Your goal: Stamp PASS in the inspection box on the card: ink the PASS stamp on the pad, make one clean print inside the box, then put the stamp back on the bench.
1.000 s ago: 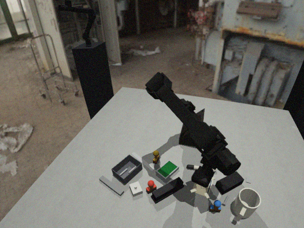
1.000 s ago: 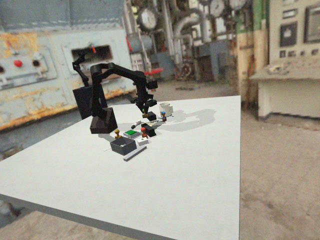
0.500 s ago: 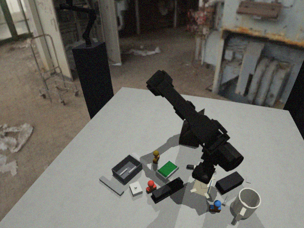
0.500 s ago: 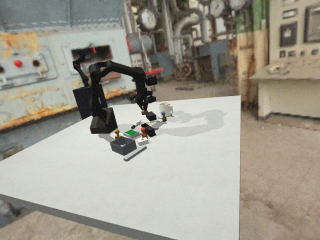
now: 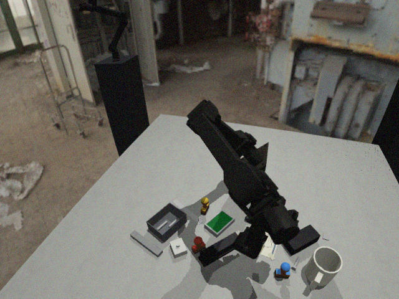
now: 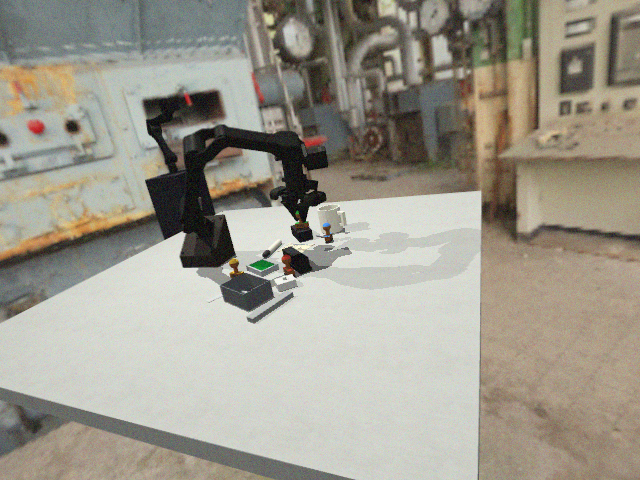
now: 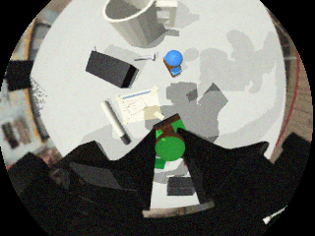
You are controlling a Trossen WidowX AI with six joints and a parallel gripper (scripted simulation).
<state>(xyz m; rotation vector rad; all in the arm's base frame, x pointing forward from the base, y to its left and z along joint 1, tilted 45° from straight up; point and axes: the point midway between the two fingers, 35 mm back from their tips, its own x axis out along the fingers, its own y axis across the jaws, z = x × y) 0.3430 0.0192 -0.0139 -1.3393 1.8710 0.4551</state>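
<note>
Right now my gripper tip is 10 mm short of the long black block, 110 mm to the left of it and 90 mm above it. The rest, counted from my gripper tip: blue-knobbed stamp 50 mm ahead, 80 mm to the left, 80 mm below; then green-knobbed stamp 10 mm below; then cream card 50 mm behind, 30 mm to the left, 100 mm below.
</note>
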